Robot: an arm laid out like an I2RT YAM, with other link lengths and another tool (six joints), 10 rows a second.
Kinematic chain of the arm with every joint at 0, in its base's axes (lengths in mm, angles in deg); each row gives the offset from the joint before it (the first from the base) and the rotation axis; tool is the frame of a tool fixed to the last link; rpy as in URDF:
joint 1: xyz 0 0 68 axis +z
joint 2: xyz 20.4 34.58 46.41 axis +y
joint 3: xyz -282.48 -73.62 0 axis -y
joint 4: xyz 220.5 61.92 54 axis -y
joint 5: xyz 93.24 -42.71 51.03 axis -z
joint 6: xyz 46.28 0 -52.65 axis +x
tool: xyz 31 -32 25 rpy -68.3 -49.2 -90
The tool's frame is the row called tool.
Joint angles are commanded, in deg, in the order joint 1, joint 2, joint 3, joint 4, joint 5, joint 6. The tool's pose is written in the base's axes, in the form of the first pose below.
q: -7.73, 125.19, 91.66, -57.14, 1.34, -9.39
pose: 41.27 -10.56 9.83 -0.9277 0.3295 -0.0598 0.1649
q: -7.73, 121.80, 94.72, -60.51, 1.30, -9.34
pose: 41.51 -10.59 13.37 -0.9262 0.3252 -0.0857 0.1706
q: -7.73, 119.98, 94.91, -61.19, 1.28, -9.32
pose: 41.30 -10.56 14.69 -0.9253 0.3232 -0.0968 0.1731
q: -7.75, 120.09, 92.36, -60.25, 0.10, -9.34
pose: 40.64 -10.32 13.47 -0.9245 0.3262 -0.0803 0.1800
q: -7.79, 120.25, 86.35, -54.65, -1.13, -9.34
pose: 39.84 -10.08 11.00 -0.9227 0.3278 -0.0734 0.1893
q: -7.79, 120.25, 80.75, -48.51, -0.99, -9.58
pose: 39.16 -9.99 8.99 -0.9234 0.3248 -0.0778 0.1892
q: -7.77, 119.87, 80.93, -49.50, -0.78, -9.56
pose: 38.96 -9.98 9.27 -0.9239 0.3255 -0.0746 0.1867
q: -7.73, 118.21, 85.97, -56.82, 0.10, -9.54
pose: 39.04 -10.08 12.14 -0.9256 0.3262 -0.0709 0.1782
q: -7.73, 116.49, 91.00, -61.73, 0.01, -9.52
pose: 39.52 -10.13 15.21 -0.9246 0.3234 -0.0862 0.1822
